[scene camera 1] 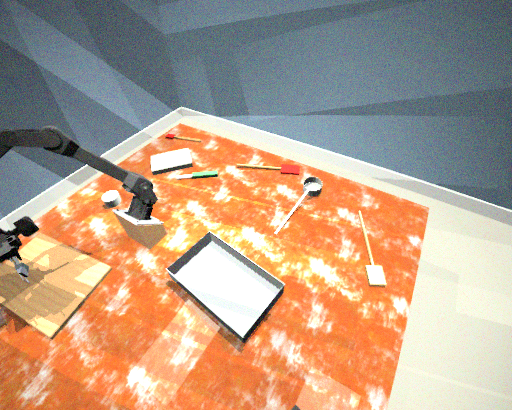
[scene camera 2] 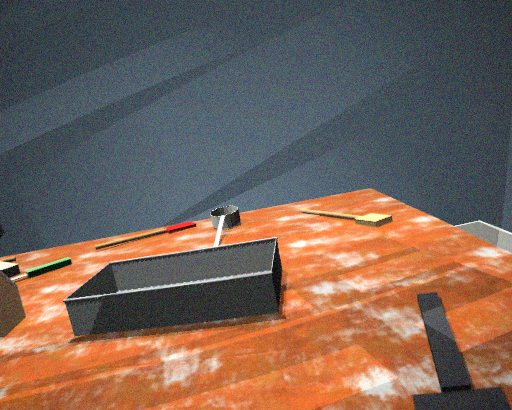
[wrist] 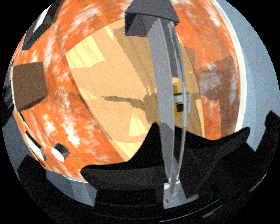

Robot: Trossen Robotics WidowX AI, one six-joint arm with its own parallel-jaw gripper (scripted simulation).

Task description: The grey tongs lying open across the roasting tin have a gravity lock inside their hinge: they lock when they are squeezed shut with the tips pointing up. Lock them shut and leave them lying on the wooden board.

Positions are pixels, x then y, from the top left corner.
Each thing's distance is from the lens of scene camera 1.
white block (scene camera 1: pixel 178 159): 1.25 m
grey roasting tin (scene camera 1: pixel 239 293): 0.81 m
The marked spots on the grey roasting tin and the white block are 0.70 m apart.
